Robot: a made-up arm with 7 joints.
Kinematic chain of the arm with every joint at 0, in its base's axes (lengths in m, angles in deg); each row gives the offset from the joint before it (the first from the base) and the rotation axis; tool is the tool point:
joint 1: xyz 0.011 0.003 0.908 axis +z
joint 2: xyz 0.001 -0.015 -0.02 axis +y
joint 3: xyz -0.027 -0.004 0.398 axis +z
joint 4: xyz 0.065 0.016 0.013 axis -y
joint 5: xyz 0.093 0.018 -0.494 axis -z
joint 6: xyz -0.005 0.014 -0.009 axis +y
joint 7: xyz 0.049 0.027 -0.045 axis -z
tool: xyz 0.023 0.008 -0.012
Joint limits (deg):
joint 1: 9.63..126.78
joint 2: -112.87..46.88
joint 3: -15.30..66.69
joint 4: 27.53..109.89
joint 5: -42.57..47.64
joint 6: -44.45..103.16
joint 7: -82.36..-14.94
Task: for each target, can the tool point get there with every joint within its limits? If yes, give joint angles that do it. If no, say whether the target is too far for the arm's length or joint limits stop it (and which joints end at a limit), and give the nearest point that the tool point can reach.
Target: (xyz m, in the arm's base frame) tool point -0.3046 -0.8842 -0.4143
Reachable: no: too far | nearest point -0.2667 -0.7777 0.6590 | short by 1.079 m
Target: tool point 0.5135 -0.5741 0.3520
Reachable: no: joint limits stop it (at a limit: joint 1, joint 2, joint 3, joint 5, joint 7) | nearest point 0.4558 -0.0689 0.5763 | short by 0.556 m
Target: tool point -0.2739 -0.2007 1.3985
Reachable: yes | joints 81.49 -93.08 15.93 60.92 -30.74 5.85 -71.94
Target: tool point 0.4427 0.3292 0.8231
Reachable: yes | joints 37.37 15.81 -7.54 50.08 -17.22 50.40 -38.96
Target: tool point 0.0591 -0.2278 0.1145
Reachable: no: joint limits stop it (at a limit: joint 1, joint 2, joint 3, joint 4, joint 5, joint 7) | nearest point 0.1935 -0.0241 0.5653 | short by 0.513 m
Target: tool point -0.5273 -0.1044 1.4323
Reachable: yes | joints 63.89 -77.85 35.28 80.74 7.84 28.39 -29.12
